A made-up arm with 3 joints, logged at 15 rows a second.
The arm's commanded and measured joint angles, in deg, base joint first. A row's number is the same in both.
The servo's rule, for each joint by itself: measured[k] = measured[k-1] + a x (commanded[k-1-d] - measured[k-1]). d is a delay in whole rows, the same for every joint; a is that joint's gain. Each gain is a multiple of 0.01, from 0.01 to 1. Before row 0 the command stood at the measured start. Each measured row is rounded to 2 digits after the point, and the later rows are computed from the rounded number. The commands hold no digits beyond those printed.
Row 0, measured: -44.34 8.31 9.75
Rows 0 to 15, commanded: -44.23 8.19 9.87; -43.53 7.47 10.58; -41.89 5.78 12.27; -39.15 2.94 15.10; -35.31 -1.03 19.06; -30.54 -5.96 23.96; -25.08 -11.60 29.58; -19.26 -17.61 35.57; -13.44 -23.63 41.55; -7.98 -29.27 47.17; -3.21 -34.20 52.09; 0.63 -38.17 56.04; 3.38 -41.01 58.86; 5.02 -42.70 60.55; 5.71 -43.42 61.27; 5.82 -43.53 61.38
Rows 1 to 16, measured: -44.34 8.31 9.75; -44.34 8.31 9.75; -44.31 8.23 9.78; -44.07 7.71 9.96; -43.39 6.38 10.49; -42.08 4.01 11.55; -39.98 0.53 13.28; -37.05 -3.95 15.74; -33.34 -9.23 18.92; -28.98 -15.01 22.75; -24.16 -20.96 27.07; -19.14 -26.69 31.69; -14.20 -31.87 36.38; -9.60 -36.22 40.90; -5.58 -39.53 45.03; -2.29 -41.72 48.60
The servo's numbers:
d 2
a 0.31 0.69 0.23

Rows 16 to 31, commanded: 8.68 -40.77 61.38; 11.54 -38.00 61.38; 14.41 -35.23 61.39; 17.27 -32.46 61.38; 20.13 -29.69 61.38; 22.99 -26.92 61.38; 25.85 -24.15 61.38; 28.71 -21.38 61.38; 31.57 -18.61 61.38; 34.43 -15.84 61.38; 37.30 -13.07 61.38; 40.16 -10.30 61.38; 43.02 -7.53 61.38; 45.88 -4.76 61.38; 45.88 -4.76 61.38; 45.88 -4.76 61.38
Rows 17 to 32, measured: 0.19 -42.89 51.51; 1.94 -43.33 53.78; 4.03 -41.56 55.53; 6.36 -39.10 56.88; 8.86 -36.43 57.92; 11.47 -33.69 58.72; 14.15 -30.93 59.33; 16.89 -28.16 59.80; 19.67 -25.39 60.16; 22.47 -22.62 60.44; 25.29 -19.85 60.66; 28.12 -17.08 60.83; 30.97 -14.31 60.96; 33.82 -11.54 61.06; 36.67 -8.77 61.13; 39.53 -6.00 61.19
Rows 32 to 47, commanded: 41.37 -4.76 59.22; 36.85 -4.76 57.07; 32.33 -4.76 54.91; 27.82 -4.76 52.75; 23.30 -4.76 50.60; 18.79 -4.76 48.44; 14.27 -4.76 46.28; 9.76 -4.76 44.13; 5.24 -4.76 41.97; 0.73 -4.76 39.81; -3.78 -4.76 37.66; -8.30 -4.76 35.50; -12.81 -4.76 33.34; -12.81 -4.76 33.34; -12.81 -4.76 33.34; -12.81 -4.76 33.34
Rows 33 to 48, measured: 41.50 -5.14 61.23; 42.86 -4.88 61.26; 42.40 -4.80 60.79; 40.68 -4.77 59.93; 38.09 -4.76 58.78; 34.91 -4.76 57.39; 31.31 -4.76 55.83; 27.43 -4.76 54.13; 23.35 -4.76 52.32; 19.14 -4.76 50.44; 14.83 -4.76 48.49; 10.46 -4.76 46.49; 6.05 -4.76 44.46; 1.60 -4.76 42.40; -2.87 -4.76 40.32; -5.95 -4.76 38.71
